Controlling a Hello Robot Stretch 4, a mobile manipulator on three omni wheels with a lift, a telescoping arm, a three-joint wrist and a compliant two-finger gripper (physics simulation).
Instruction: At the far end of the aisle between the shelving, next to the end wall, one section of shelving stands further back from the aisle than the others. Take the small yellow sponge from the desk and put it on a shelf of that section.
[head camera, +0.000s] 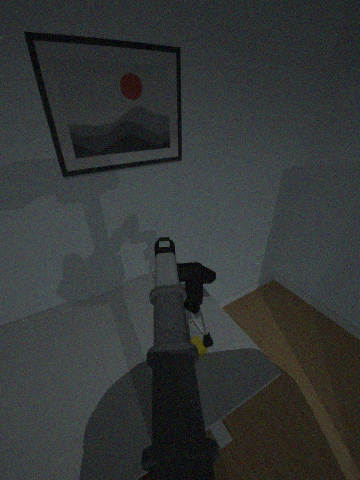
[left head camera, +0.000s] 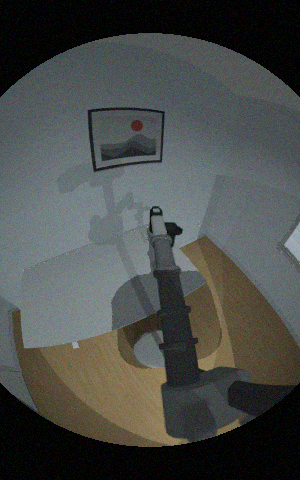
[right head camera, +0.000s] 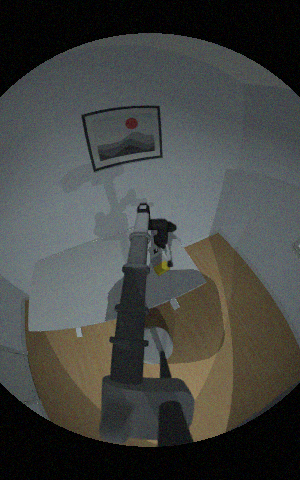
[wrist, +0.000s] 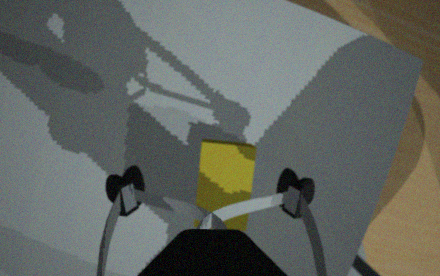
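Seen in the pictures: gripper, fingertip midpoint: (head camera: 193, 333) (right head camera: 162, 259) (wrist: 210, 183); robot's base, link origin: (left head camera: 153, 347) (right head camera: 152, 344).
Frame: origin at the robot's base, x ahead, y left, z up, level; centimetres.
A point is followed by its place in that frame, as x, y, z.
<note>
The small yellow sponge (head camera: 199, 346) @(56.9, -11.0, 73.8) (right head camera: 161, 268) @(54.9, -8.3, 73.7) (wrist: 227, 170) @(57.8, -10.1, 73.8) lies flat on the pale desk (head camera: 50, 375) @(53.4, 46.4, 69.3) (left head camera: 65, 300) @(33.5, 63.9, 69.3) (right head camera: 70, 290) @(33.9, 61.6, 69.3) (wrist: 250, 40) @(65.8, -24.3, 69.3), near its right end. My gripper (wrist: 210, 183) @(59.2, -8.8, 79.2) is open, with its two fingertips wide apart. In the wrist view the sponge shows between them, with a gap on each side, a little closer to the right one. The gripper body covers the sponge's near end there. The fingers look to be above the desk top; the exact height is hard to tell. In the head view the arm hides part of the gripper. The shelving does not show.
A framed picture (head camera: 180, 100) @(119.6, -11.3, 157.1) (left head camera: 163, 135) @(123.1, -12.6, 154.4) (right head camera: 160, 131) @(119.5, -11.4, 153.4) hangs on the wall behind the desk. Another wall stands to the right. Wooden floor (head camera: 290, 350) @(90.6, -90.0, -2.7) shows beside the desk. A pale round disc (left head camera: 147, 350) @(-1.1, 7.0, 18.7) (right head camera: 157, 345) @(-0.2, -5.7, 18.7) is low down, below the desk's front edge.
</note>
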